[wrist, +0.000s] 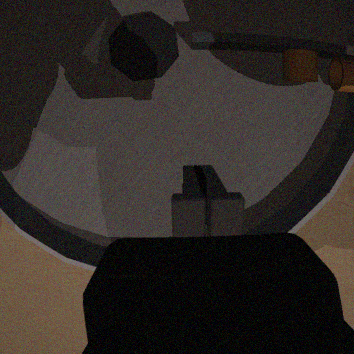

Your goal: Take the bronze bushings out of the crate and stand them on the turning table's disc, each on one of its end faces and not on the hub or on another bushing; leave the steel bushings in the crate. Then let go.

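Frame: origin at the arm's base, x left, y back, z up, level; millimetres.
Seen in the pictures: gripper, fingertip midpoint: (197,183).
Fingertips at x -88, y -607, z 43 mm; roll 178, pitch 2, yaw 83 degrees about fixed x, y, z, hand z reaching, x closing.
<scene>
Offsets run from my fingertips to a thing's middle. "spot": to the spot under its first point. Level surfaces: height alone.
The turning table's grey disc @[dx -102, dy -31, dz -106 mm] (215,120) fills much of the wrist view, with its dark hub @[dx -102, dy -31, dz -101 mm] (143,46) at the upper left. A bronze bushing @[dx -68, dy +103, dz -89 mm] (301,65) is on the disc at the upper right; its dim outline does not show clearly how it stands. A second bronze bushing @[dx -58, dy +151, dz -89 mm] (346,74) is beside it, cut by the right edge of the view; a round end seems to face left, as if it lies on its side. My gripper (197,183) is shut and empty, over the disc's near part, apart from both bushings. The crate and the steel bushings do not show.
A dark raised bar @[spot: dx -86, dy +68, dz -69 mm] (265,42) runs from near the hub to the right, just behind the bronze bushings. The disc's dark rim @[spot: dx +37, dy +111, dz -105 mm] (310,175) curves around the near side. The tan table top @[dz -158 mm] (40,290) shows outside it. Dark shadows cover the upper left.
</scene>
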